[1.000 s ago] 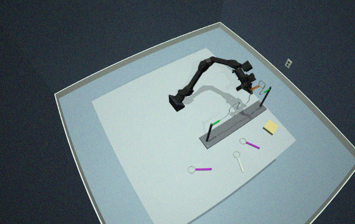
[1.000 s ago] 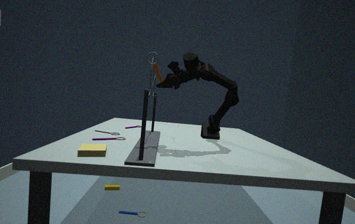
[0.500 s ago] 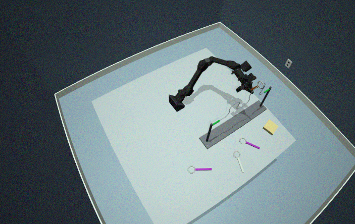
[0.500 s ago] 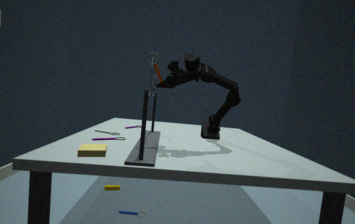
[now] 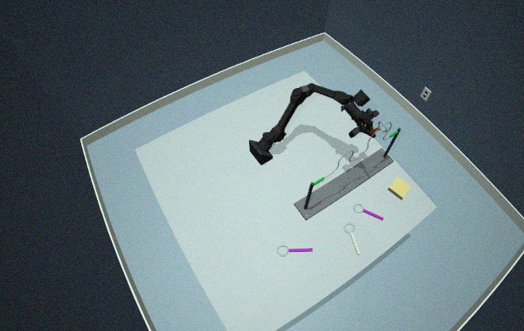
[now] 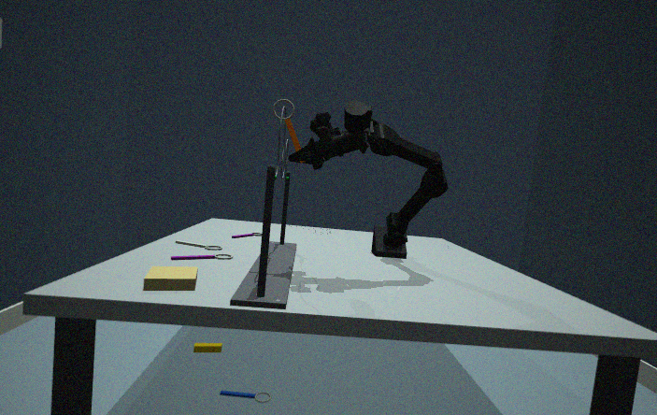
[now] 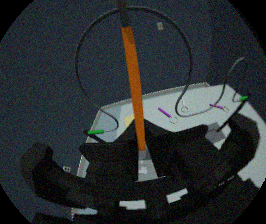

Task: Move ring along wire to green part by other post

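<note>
Right now my gripper tip is 10 mm short of the orange-handled ring, 20 mm to the left of it and 90 mm below it. Also, from my gripper tip: yellow block (260 mm ahead, 580 mm to the right, 800 mm below); blue-handled ring (60 mm ahead, 270 mm to the right, 810 mm below); white-handled ring (260 mm ahead, 310 mm to the right, 310 mm below).
</note>
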